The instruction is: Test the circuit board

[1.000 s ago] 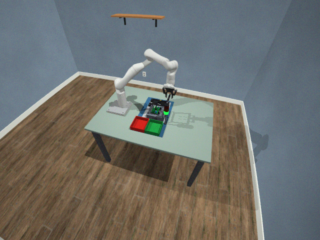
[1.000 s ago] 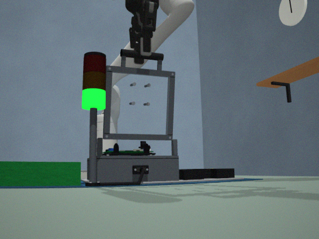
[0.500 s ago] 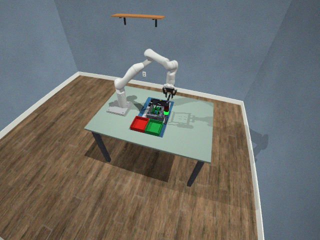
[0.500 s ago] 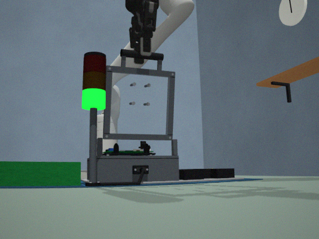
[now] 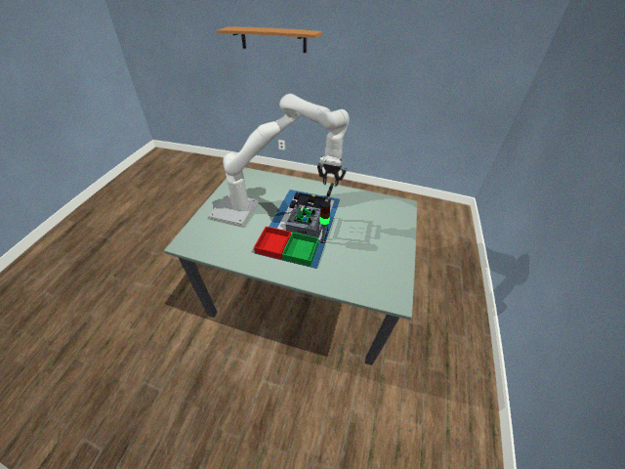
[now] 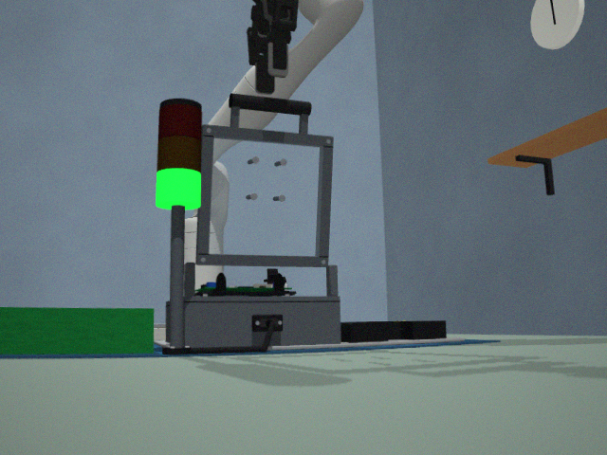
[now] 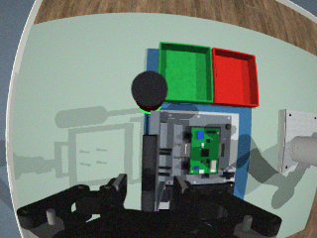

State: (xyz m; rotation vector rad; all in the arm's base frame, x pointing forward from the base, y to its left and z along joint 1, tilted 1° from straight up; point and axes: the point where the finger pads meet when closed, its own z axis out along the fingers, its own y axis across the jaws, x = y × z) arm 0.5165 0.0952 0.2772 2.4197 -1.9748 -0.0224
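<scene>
Now: the green circuit board 24 cm below my hand, 13 cm behind it and 3 cm to the right of it. Round my hand: red bin (30 cm below, 24 cm to the right, 19 cm behind); green bin (30 cm below, 21 cm to the right, 4 cm behind); clear lid (13 cm below, 1 cm behind).
</scene>
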